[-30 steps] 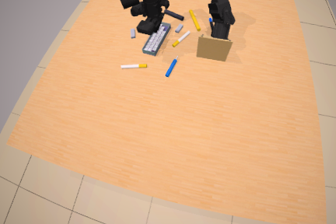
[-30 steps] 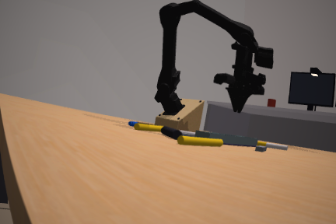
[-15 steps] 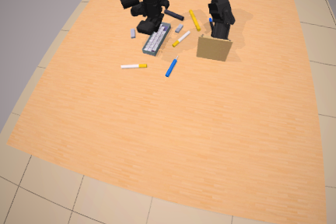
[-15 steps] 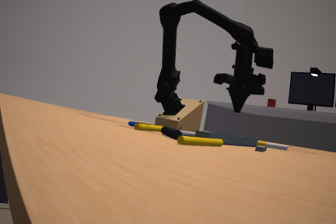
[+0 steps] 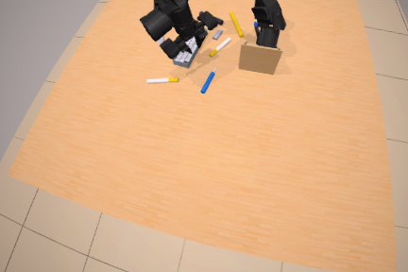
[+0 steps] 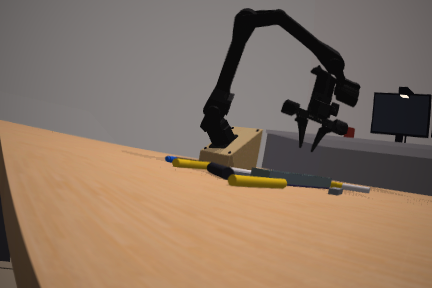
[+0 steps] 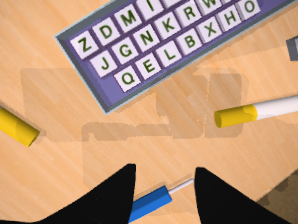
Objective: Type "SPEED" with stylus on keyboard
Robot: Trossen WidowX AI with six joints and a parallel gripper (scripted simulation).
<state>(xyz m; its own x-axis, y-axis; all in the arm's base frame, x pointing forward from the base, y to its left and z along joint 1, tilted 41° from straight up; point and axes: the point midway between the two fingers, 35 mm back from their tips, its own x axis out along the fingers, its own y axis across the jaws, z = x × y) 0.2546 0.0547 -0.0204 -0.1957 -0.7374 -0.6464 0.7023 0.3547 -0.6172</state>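
Right now the stylus is 80 mm below my gripper tip, 60 mm behind it and 50 mm to the left of it. Also, from my gripper tip: dark cylinder 270 mm to the right, 80 mm below, 20 mm behind; grey block 170 mm to the right, 80 mm below, 60 mm behind.
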